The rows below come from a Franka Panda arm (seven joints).
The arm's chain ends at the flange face. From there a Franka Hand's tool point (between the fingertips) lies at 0.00 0.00 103.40 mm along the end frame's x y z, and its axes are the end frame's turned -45 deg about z.
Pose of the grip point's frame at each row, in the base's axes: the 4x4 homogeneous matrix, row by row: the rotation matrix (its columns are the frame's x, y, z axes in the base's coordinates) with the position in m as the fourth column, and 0 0 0 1 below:
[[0.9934 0.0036 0.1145 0.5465], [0.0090 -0.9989 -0.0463 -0.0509], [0.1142 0.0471 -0.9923 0.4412], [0 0 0 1]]
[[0.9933 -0.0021 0.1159 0.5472], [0.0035 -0.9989 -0.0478 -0.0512], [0.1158 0.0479 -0.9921 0.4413], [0 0 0 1]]
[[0.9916 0.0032 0.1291 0.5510], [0.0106 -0.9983 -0.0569 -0.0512], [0.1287 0.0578 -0.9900 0.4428], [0 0 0 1]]
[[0.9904 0.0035 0.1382 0.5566], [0.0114 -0.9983 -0.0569 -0.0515], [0.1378 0.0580 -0.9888 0.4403], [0 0 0 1]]
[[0.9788 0.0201 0.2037 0.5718], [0.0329 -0.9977 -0.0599 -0.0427], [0.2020 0.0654 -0.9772 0.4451], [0 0 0 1]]
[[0.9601 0.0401 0.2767 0.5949], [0.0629 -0.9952 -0.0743 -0.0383], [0.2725 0.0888 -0.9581 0.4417], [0 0 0 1]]
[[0.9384 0.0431 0.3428 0.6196], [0.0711 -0.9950 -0.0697 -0.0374], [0.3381 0.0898 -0.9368 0.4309], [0 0 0 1]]
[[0.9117 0.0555 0.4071 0.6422], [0.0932 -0.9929 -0.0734 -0.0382], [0.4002 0.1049 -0.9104 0.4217], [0 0 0 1]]
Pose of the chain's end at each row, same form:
[[0.7050 -0.6999 0.1145 0.5347], [-0.7000 -0.7127 -0.0463 -0.0461], [0.1141 -0.0474 -0.9923 0.5438], [0 0 0 1]]
[[0.7009 -0.7039 0.1159 0.5352], [-0.7039 -0.7088 -0.0478 -0.0463], [0.1158 -0.0480 -0.9921 0.5439], [0 0 0 1]]
[[0.7034 -0.6989 0.1291 0.5377], [-0.6984 -0.7134 -0.0569 -0.0453], [0.1319 -0.0501 -0.9900 0.5452], [0 0 0 1]]
[[0.7028 -0.6978 0.1382 0.5423], [-0.6978 -0.7140 -0.0569 -0.0456], [0.1385 -0.0564 -0.9888 0.5425], [0 0 0 1]]
[[0.7063 -0.6779 0.2037 0.5507], [-0.6822 -0.7287 -0.0599 -0.0365], [0.1891 -0.0966 -0.9772 0.5461], [0 0 0 1]]
[[0.7072 -0.6505 0.2767 0.5663], [-0.6592 -0.7482 -0.0743 -0.0306], [0.2555 -0.1299 -0.9581 0.5408], [0 0 0 1]]
[[0.6940 -0.6331 0.3428 0.5842], [-0.6533 -0.7538 -0.0697 -0.0302], [0.3026 -0.1756 -0.9368 0.5278], [0 0 0 1]]
[[0.6839 -0.6054 0.4071 0.6001], [-0.6362 -0.7680 -0.0734 -0.0306], [0.3572 -0.2088 -0.9104 0.5158], [0 0 0 1]]

